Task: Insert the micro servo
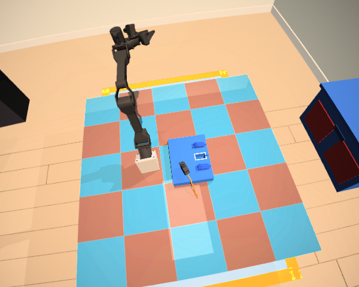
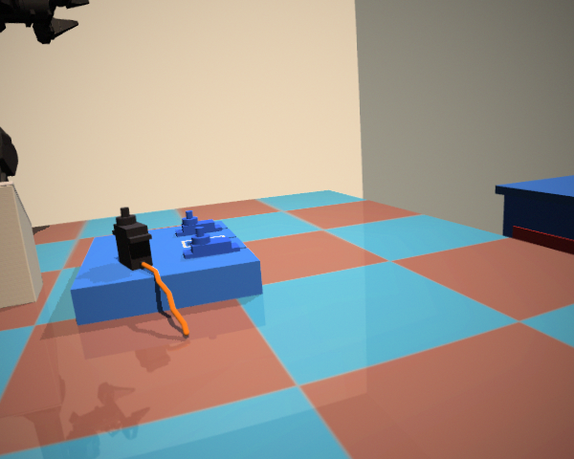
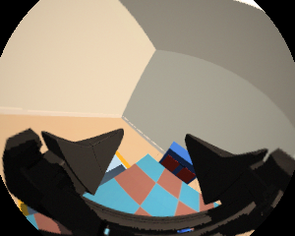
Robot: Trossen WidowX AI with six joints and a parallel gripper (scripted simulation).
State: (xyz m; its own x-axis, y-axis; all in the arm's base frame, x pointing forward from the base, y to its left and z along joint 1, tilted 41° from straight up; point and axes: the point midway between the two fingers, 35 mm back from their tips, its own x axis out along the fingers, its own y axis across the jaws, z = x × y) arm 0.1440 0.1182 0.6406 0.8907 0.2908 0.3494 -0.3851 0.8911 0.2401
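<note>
Right now the blue deck is 550 mm to the right of my gripper tip, 530 mm below it and 30 mm ahead of it.
</note>
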